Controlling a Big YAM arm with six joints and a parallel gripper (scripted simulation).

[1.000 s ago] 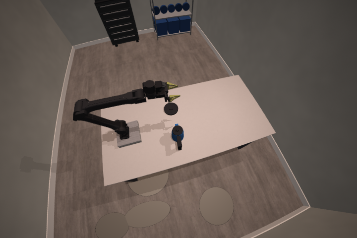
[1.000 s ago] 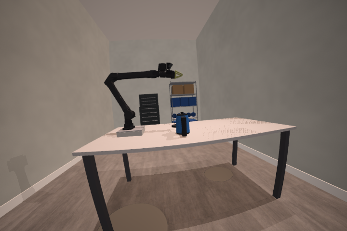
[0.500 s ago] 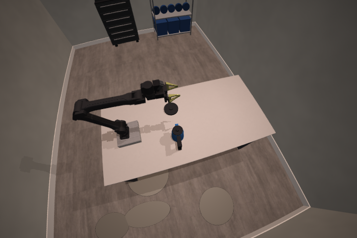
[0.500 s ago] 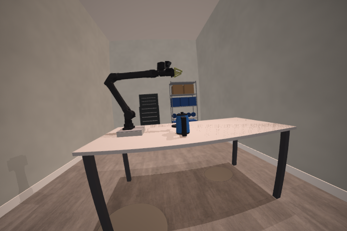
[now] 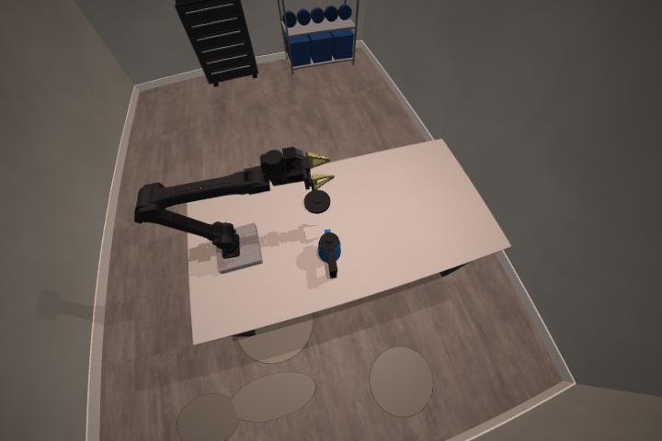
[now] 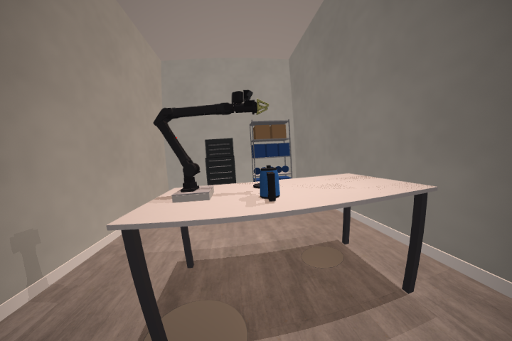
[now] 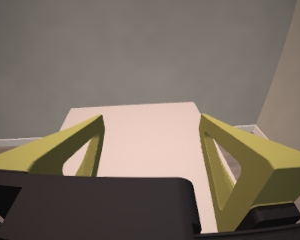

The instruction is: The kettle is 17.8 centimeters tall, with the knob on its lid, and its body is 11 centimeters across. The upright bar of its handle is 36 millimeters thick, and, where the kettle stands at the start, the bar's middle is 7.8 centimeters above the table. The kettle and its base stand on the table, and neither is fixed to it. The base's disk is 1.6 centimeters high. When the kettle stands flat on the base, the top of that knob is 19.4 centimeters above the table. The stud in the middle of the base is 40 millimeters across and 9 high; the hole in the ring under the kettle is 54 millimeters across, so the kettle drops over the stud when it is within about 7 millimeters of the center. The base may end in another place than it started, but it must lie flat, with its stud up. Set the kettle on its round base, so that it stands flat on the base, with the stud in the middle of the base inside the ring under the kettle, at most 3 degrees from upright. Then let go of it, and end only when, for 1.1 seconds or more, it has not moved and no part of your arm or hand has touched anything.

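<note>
Right now my hand is 3 cm past the blue kettle, 15 cm to the left of it and 45 cm above it. The rest, counted from my hand: round black base: 4 cm behind, 20 cm to the left, 53 cm below.
</note>
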